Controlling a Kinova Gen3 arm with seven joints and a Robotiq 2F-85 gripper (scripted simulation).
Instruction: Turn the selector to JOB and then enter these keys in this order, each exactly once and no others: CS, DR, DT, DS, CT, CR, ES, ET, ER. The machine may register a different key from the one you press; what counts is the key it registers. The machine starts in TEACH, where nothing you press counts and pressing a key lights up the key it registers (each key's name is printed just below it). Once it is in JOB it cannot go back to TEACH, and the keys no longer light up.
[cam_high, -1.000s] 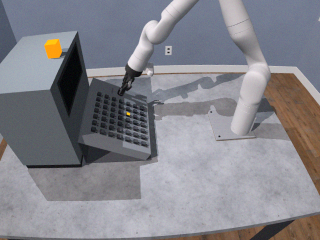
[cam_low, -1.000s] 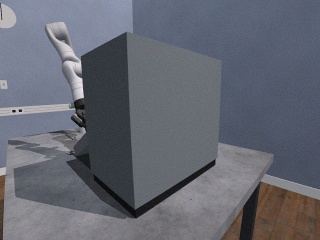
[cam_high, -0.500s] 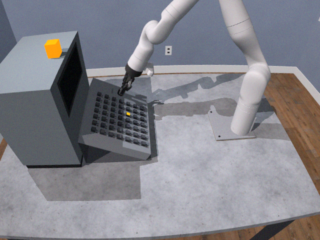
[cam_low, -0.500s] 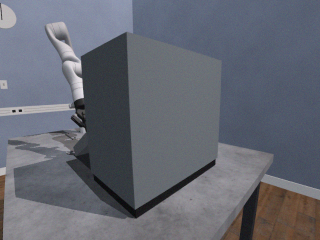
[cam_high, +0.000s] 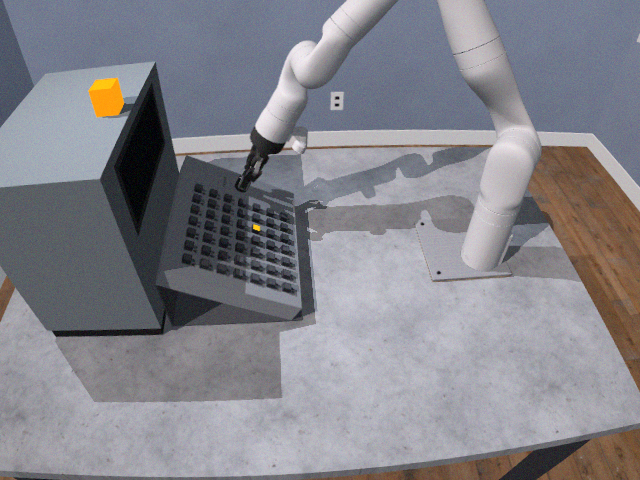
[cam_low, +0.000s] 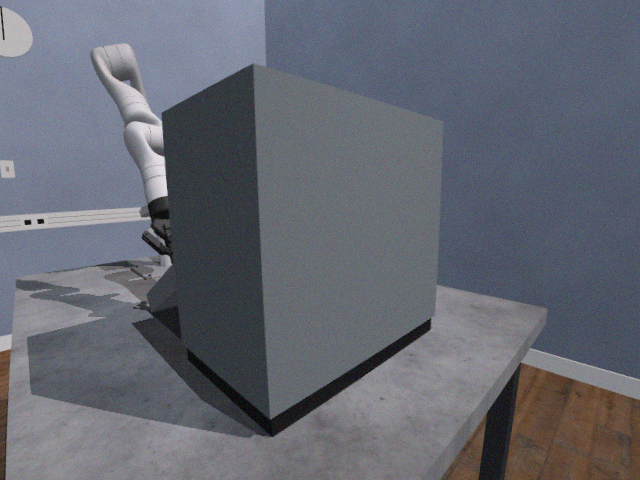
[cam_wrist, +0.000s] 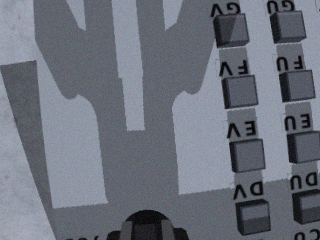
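The black selector knob is 10 mm ahead of my hand and 10 mm below it. From my hand the other things lie so: key (20 mm behind, 130 mm to the left, 40 mm below); sloped keypad (30 mm ahead, 110 mm to the left, 60 mm below).
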